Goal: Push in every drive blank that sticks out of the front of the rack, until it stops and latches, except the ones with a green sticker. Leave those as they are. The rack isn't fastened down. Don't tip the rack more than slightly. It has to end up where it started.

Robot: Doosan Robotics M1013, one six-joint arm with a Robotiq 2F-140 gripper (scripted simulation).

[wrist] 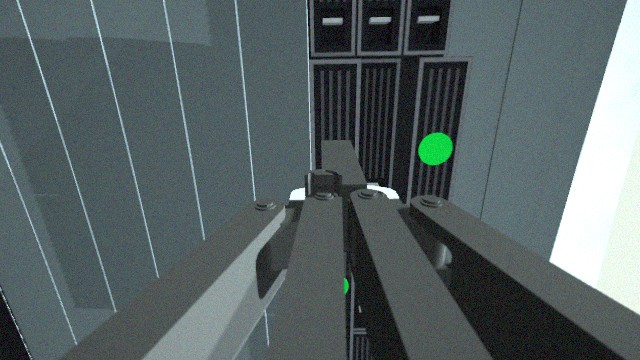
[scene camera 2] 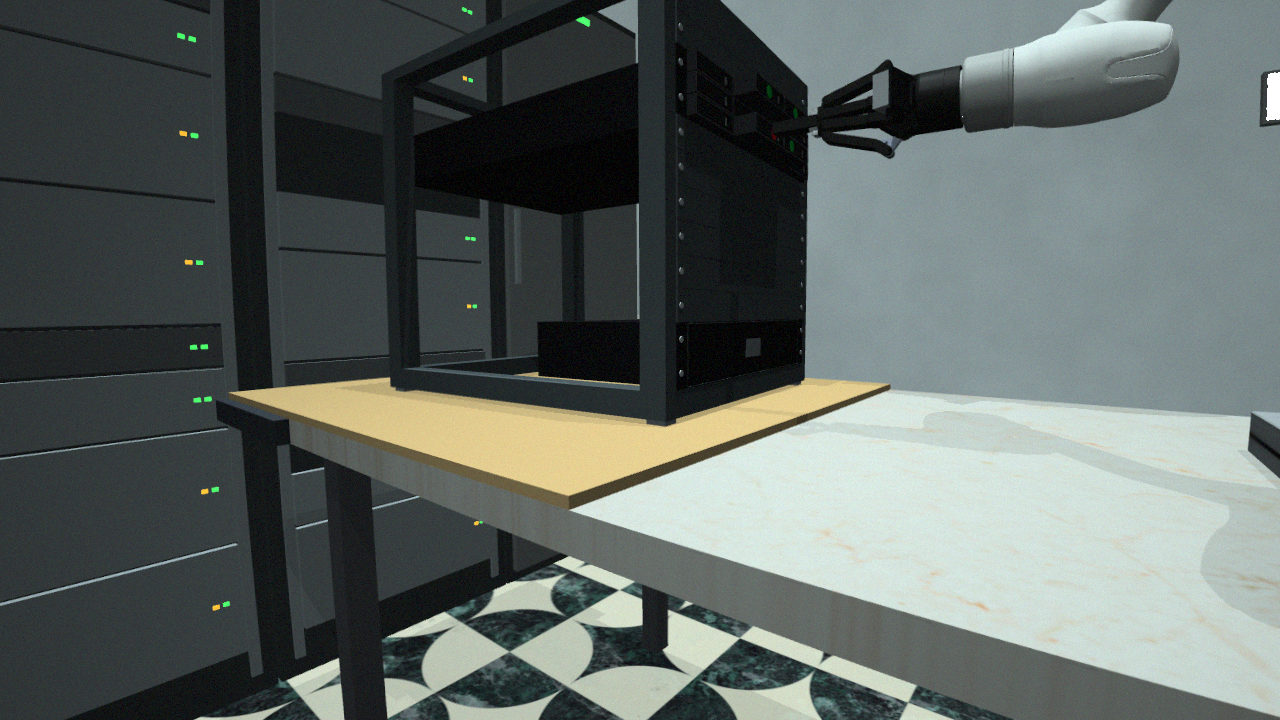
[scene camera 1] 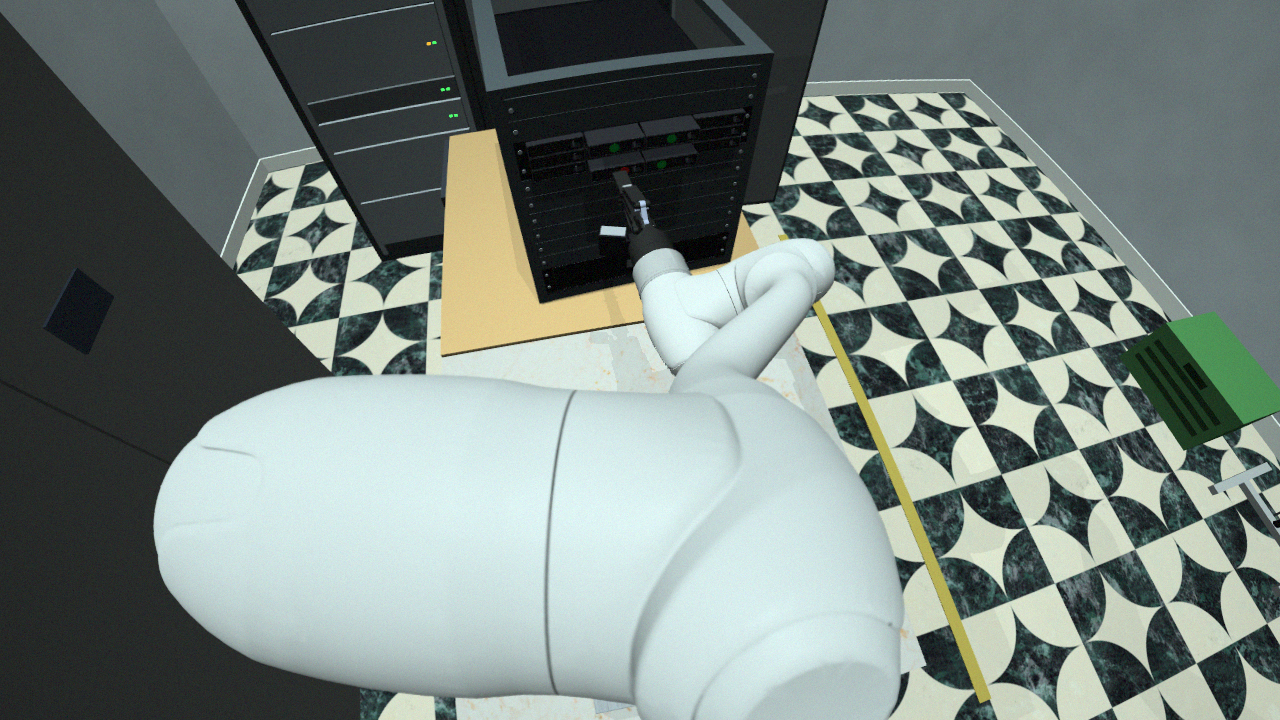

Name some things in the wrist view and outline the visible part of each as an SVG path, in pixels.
The gripper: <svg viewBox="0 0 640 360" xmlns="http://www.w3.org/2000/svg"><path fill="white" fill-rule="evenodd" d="M58 359L235 360L284 281L265 360L347 360L344 252L349 252L349 277L352 277L353 274L373 360L640 360L640 314L443 198L436 197L435 195L416 196L411 199L410 205L403 204L394 190L367 185L351 140L321 140L322 169L306 172L304 175L305 188L292 191L288 205L285 206L281 200L261 198L247 204ZM446 247L452 255L451 263L445 259Z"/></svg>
A drive blank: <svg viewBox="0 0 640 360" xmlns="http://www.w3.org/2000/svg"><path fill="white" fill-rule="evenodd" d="M309 59L312 170L322 169L321 140L351 140L359 161L362 59Z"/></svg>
A black open-frame rack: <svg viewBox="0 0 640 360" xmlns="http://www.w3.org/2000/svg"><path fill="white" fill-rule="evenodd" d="M284 281L235 360L265 360ZM446 248L445 258L451 262L452 255L449 249ZM0 360L60 359L66 352L76 346L89 333L98 328L247 204L260 198L281 200L286 206L289 204L292 191L305 188L304 175L306 172L311 171L308 44L309 59L401 58L401 60L412 60L412 57L473 56L452 203L550 261L587 131L628 0L455 0L448 54L365 57L311 57L309 0L0 0Z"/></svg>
A drive blank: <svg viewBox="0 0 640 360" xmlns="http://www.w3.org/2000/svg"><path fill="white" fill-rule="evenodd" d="M362 59L359 164L367 185L392 189L401 58Z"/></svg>
